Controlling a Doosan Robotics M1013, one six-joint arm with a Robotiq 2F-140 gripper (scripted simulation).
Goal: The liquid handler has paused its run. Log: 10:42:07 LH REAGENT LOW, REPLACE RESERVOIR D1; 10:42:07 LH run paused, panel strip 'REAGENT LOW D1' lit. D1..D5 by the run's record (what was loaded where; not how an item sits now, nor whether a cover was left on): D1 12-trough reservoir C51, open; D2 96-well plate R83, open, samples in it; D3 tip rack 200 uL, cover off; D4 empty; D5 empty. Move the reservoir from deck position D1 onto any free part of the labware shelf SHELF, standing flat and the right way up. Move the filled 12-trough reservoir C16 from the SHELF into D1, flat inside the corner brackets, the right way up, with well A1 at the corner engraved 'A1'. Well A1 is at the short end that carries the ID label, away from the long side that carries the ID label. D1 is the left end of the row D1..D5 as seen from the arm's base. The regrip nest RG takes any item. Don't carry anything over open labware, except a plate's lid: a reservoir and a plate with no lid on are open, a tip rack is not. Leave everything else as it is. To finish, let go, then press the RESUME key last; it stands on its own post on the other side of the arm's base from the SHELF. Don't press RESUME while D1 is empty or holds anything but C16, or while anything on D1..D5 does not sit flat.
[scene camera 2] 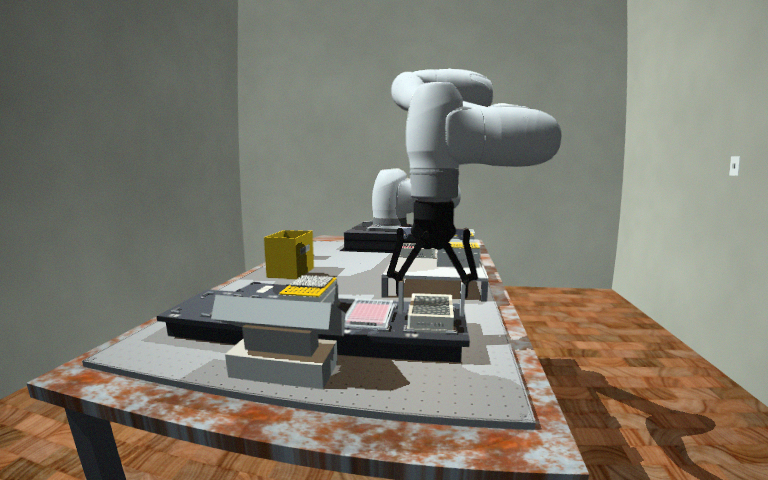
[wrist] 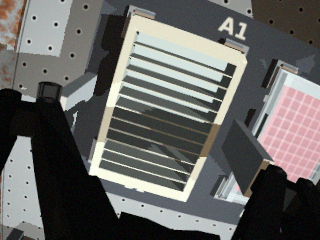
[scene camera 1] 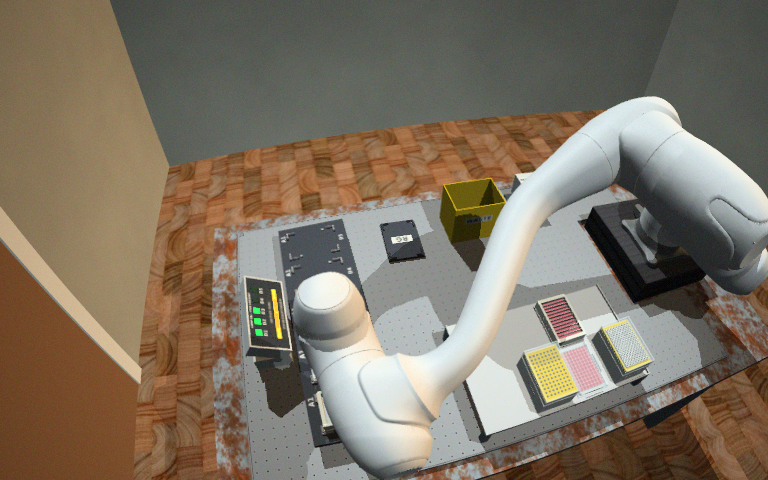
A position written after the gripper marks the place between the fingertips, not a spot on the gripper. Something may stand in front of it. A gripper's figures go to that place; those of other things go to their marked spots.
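The gripper (scene camera 2: 431, 312) is 0.75 m from the lens, while a waste bin (scene camera 2: 287, 257) stands 1.22 m from the lens.
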